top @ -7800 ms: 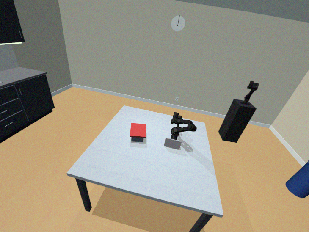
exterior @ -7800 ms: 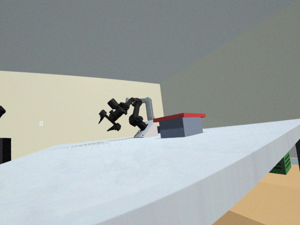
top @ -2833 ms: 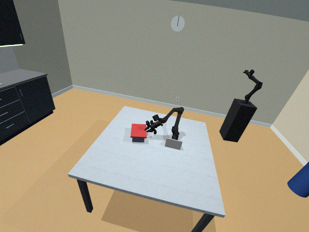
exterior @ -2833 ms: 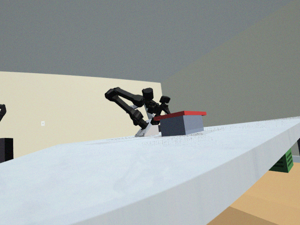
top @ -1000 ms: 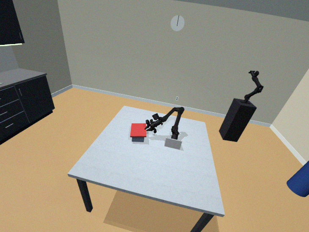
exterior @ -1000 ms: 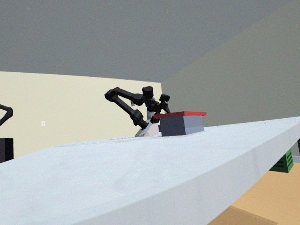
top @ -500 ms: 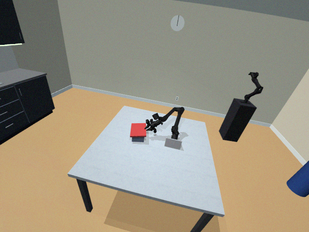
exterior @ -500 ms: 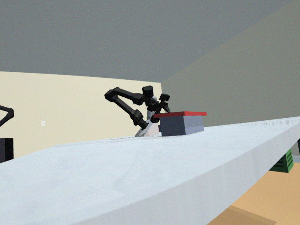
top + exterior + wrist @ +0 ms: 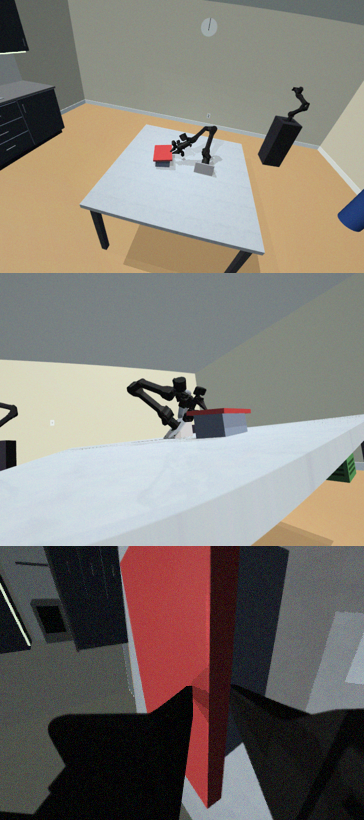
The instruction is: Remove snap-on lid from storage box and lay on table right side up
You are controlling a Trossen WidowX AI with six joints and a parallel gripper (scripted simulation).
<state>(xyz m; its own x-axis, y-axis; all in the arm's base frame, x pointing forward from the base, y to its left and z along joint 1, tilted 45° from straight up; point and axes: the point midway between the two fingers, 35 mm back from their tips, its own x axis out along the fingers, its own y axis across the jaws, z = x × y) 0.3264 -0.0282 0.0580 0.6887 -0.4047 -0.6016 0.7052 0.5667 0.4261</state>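
Right now the red lid is 80 mm ahead of my gripper tip and 10 mm to the left of it. Also, from my gripper tip: grey storage box: 70 mm ahead, 60 mm below, 10 mm to the left.
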